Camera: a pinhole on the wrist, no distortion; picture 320 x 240 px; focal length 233.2 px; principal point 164.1 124.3 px. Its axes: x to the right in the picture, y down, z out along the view. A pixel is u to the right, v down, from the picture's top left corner.
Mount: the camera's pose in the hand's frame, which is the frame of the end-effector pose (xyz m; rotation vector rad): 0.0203 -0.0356 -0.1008 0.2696 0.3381 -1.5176
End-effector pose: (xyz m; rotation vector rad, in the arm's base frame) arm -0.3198 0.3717 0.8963 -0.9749 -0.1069 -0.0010
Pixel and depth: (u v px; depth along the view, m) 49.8 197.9 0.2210
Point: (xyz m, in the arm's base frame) -0.2356 0.4845 0.9978
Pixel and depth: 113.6 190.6 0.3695
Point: -0.2080 0.5445 1.1383
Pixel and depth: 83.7 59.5 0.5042
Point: -0.4610 0.6876 1.1888
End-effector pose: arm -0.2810 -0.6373 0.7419 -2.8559 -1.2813 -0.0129
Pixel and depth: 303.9 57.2 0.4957
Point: -0.7172 -0.3673 0.4946
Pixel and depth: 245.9 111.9 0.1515
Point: -0.3735 -0.5268 0.7238
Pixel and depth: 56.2 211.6 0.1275
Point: -0.2529 -0.5641 0.7053
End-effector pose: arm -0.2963 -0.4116 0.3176 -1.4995 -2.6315 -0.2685
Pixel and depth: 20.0 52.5 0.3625
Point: -0.2306 -0.3973 -0.0097
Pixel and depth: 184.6 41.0 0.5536
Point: -0.4767 -0.6051 -0.1304
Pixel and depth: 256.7 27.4 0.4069
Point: -0.5299 -0.6450 0.0447
